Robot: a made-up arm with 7 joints. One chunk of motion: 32 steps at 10 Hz.
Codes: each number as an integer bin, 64 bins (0 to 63) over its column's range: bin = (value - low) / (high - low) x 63, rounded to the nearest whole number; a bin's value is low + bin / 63 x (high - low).
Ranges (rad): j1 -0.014..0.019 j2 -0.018..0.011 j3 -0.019..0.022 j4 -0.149..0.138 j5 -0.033..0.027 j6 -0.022..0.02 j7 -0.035..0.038
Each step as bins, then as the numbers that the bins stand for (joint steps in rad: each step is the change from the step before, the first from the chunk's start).
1 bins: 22 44 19 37 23 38 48
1 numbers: -0.00248 0.00225 -0.00663 0.01956 -0.01110 0.00333 0.02062
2 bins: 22 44 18 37 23 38 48
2 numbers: -0.00248 0.00225 -0.00729 0.01956 -0.01110 0.00333 0.02062
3 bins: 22 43 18 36 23 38 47
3 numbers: -0.00248 0.00179 -0.00729 0.01500 -0.01110 0.00333 0.01946
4 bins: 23 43 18 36 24 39 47
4 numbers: -0.00195 0.00179 -0.00729 0.01500 -0.01014 0.00400 0.01946
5 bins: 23 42 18 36 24 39 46
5 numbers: -0.00195 0.00133 -0.00729 0.01500 -0.01014 0.00400 0.01830
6 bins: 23 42 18 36 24 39 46
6 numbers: -0.00195 0.00133 -0.00729 0.01500 -0.01014 0.00400 0.01830
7 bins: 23 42 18 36 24 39 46
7 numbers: -0.00195 0.00133 -0.00729 0.01500 -0.01014 0.00400 0.01830
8 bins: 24 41 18 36 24 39 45
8 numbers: -0.00143 0.00087 -0.00729 0.01500 -0.01014 0.00400 0.01714
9 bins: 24 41 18 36 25 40 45
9 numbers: -0.00143 0.00087 -0.00729 0.01500 -0.00919 0.00467 0.01714
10 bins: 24 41 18 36 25 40 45
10 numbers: -0.00143 0.00087 -0.00729 0.01500 -0.00919 0.00467 0.01714
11 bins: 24 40 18 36 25 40 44
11 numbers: -0.00143 0.00041 -0.00729 0.01500 -0.00919 0.00467 0.01598
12 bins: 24 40 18 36 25 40 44
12 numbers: -0.00143 0.00041 -0.00729 0.01500 -0.00919 0.00467 0.01598
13 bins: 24 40 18 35 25 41 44
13 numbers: -0.00143 0.00041 -0.00729 0.01044 -0.00919 0.00533 0.01598
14 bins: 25 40 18 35 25 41 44
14 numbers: -0.00090 0.00041 -0.00729 0.01044 -0.00919 0.00533 0.01598
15 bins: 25 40 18 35 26 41 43
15 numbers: -0.00090 0.00041 -0.00729 0.01044 -0.00824 0.00533 0.01483
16 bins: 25 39 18 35 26 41 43
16 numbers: -0.00090 -0.00005 -0.00729 0.01044 -0.00824 0.00533 0.01483
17 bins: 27 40 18 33 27 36 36
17 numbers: 0.00014 0.00041 -0.00729 0.00133 -0.00729 0.00200 0.00671
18 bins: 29 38 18 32 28 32 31
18 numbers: 0.00119 -0.00051 -0.00729 -0.00322 -0.00633 -0.00067 0.00092
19 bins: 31 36 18 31 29 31 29
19 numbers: 0.00224 -0.00143 -0.00729 -0.00778 -0.00538 -0.00133 -0.00140
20 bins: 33 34 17 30 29 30 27
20 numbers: 0.00329 -0.00235 -0.00794 -0.01233 -0.00538 -0.00200 -0.00371
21 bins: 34 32 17 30 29 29 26
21 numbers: 0.00381 -0.00327 -0.00794 -0.01233 -0.00538 -0.00267 -0.00487
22 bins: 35 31 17 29 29 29 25
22 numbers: 0.00433 -0.00373 -0.00794 -0.01689 -0.00538 -0.00267 -0.00603
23 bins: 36 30 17 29 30 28 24
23 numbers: 0.00486 -0.00419 -0.00794 -0.01689 -0.00443 -0.00333 -0.00719
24 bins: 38 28 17 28 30 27 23
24 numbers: 0.00590 -0.00511 -0.00794 -0.02144 -0.00443 -0.00400 -0.00835
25 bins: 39 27 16 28 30 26 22
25 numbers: 0.00643 -0.00557 -0.00859 -0.02144 -0.00443 -0.00467 -0.00951
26 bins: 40 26 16 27 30 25 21
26 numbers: 0.00695 -0.00603 -0.00859 -0.02600 -0.00443 -0.00533 -0.01067
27 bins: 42 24 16 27 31 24 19
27 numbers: 0.00800 -0.00695 -0.00859 -0.02600 -0.00348 -0.00600 -0.01298
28 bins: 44 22 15 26 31 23 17
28 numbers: 0.00905 -0.00787 -0.00924 -0.03056 -0.00348 -0.00667 -0.01530
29 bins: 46 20 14 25 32 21 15
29 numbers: 0.01010 -0.00879 -0.00989 -0.03511 -0.00252 -0.00800 -0.01762
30 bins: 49 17 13 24 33 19 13
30 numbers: 0.01167 -0.01017 -0.01054 -0.03967 -0.00157 -0.00933 -0.01994
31 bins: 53 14 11 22 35 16 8
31 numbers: 0.01376 -0.01156 -0.01184 -0.04878 0.00033 -0.01133 -0.02573
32 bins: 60 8 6 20 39 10 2
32 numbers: 0.01743 -0.01432 -0.01510 -0.05789 0.00414 -0.01533 -0.03268
